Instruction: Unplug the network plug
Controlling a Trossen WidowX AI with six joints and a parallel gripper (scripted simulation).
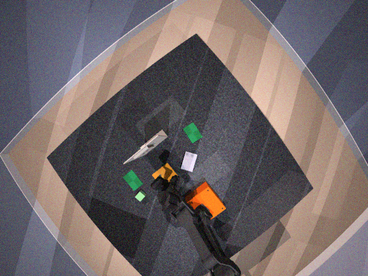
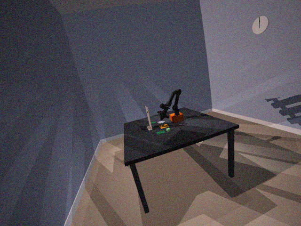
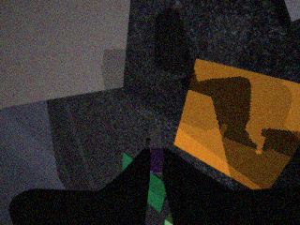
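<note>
My gripper tip is now 30 mm past the orange marked square and 100 mm above it. The rest, counted from my gripper tip: light green cube (200 mm to the left, 90 mm below); then network plug (right at my gripper tip); then upright panel (150 mm ahead, 90 mm to the right, 50 mm above).
</note>
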